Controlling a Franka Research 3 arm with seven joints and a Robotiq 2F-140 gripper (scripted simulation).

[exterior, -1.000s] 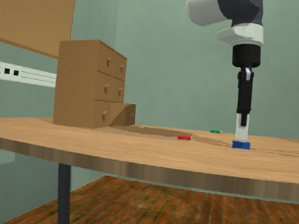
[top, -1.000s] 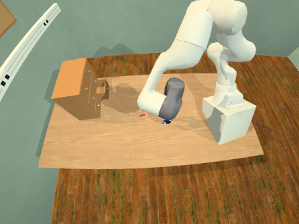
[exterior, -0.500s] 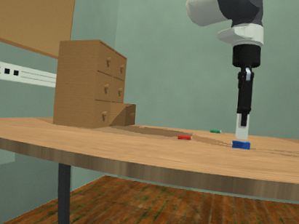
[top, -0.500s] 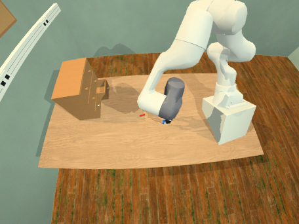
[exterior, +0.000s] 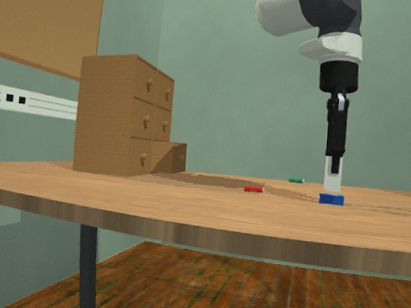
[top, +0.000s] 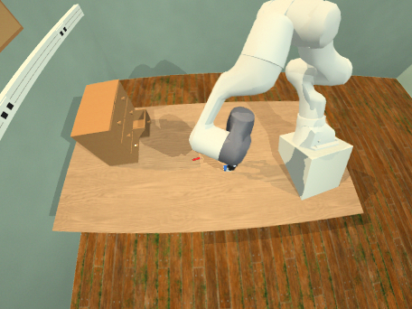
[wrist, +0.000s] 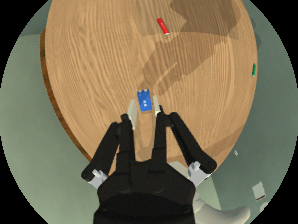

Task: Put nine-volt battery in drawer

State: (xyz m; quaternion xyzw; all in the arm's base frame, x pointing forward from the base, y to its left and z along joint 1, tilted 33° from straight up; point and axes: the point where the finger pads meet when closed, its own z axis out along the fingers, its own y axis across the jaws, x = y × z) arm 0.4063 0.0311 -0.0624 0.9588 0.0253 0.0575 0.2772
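Right now the nine-volt battery is 1 cm ahead of my hand and 5 cm below it. Round my hand: red cylinder 16 cm ahead, 7 cm to the right, 5 cm below; then green cylinder 8 cm ahead, 42 cm to the right, 5 cm below.
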